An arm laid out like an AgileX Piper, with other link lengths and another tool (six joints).
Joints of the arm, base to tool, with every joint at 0 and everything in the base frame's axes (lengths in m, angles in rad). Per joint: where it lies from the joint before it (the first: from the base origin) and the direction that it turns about. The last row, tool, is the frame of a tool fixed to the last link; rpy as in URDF.
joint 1: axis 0 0 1 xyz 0 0 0.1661
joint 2: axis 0 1 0 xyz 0 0 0
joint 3: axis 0 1 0 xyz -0.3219 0 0.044
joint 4: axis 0.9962 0 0.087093 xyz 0.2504 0 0.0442
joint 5: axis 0 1 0 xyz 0 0 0
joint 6: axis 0.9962 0 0.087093 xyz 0.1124 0 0.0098
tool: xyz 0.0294 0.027 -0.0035 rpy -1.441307 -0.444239 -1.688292
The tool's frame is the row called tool.
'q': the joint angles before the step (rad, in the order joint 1, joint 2, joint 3, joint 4, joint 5, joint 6). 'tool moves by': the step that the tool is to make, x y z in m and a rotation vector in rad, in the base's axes. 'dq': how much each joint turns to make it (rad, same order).
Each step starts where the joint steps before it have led.
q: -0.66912, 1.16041, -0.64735, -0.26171, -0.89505, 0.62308
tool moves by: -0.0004, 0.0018, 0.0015, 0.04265, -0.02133, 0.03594
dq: 0.00003, -0.00028, 0.00001, -0.01444, -0.00418, 0.06752
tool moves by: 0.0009, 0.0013, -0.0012, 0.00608, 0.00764, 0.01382
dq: -0.00013, 0.00027, 0.00013, -0.01759, 0.00541, 0.01899
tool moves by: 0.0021, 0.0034, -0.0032, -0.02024, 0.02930, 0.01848
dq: -0.00201, -0.00009, -0.00012, -0.04569, 0.00865, 0.00986
